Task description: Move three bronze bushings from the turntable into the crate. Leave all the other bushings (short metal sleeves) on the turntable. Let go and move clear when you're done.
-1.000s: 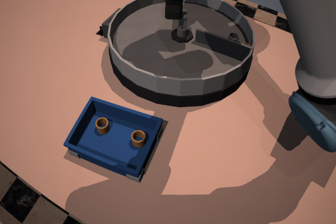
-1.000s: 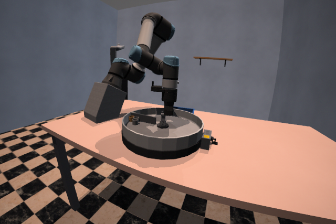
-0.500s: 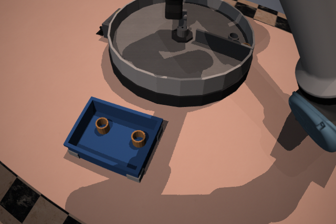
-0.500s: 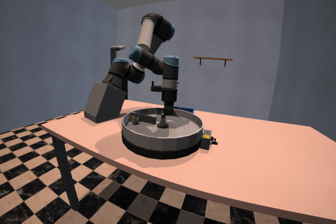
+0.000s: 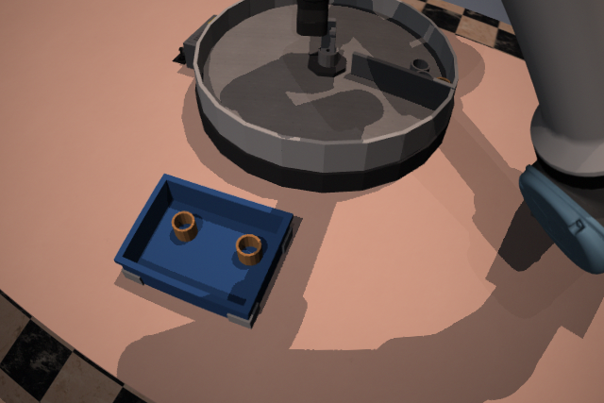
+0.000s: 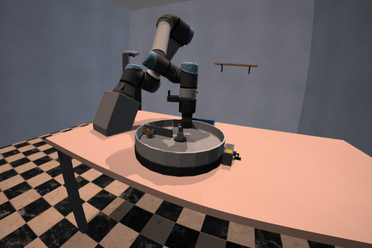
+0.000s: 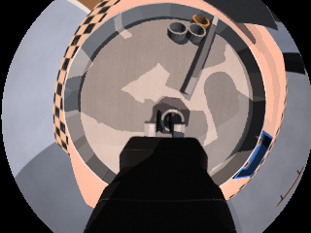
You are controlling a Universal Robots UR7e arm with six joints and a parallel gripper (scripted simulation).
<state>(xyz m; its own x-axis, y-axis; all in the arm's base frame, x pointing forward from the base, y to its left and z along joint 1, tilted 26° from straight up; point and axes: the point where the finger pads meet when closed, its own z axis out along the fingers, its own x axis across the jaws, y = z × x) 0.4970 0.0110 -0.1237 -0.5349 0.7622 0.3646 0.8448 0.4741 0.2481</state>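
The grey turntable is 3 cm below my hand, 1 cm to the left of it and 1 cm behind it. Also, from my hand: blue crate: 37 cm to the left, 6 cm below, 6 cm behind.
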